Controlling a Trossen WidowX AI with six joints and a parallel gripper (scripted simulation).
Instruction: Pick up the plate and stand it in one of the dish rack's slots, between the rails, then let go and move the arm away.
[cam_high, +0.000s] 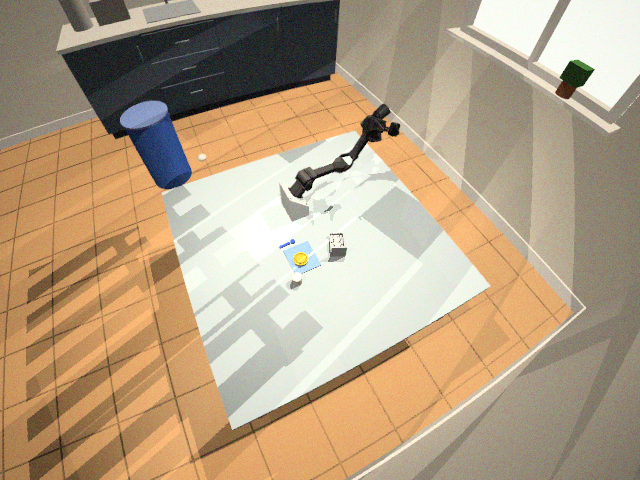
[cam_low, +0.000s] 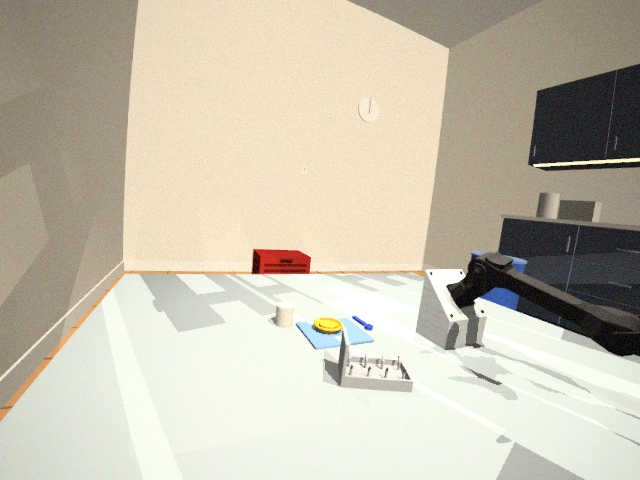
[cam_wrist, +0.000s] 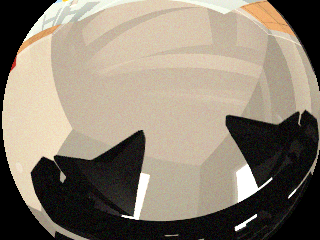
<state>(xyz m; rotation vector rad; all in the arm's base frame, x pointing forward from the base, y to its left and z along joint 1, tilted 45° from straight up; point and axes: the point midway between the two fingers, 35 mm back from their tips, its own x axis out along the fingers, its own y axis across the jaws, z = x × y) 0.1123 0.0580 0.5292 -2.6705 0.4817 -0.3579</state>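
Right now the yellow plate is 54 cm to the right of my gripper tip, 44 cm below it and 14 cm ahead of it. The rest, counted from my gripper tip: blue spoon (54 cm to the right, 45 cm below, 3 cm ahead); then light blue mat (52 cm to the right, 45 cm below, 13 cm ahead); then dish rack (43 cm below, 34 cm to the right, 15 cm ahead).
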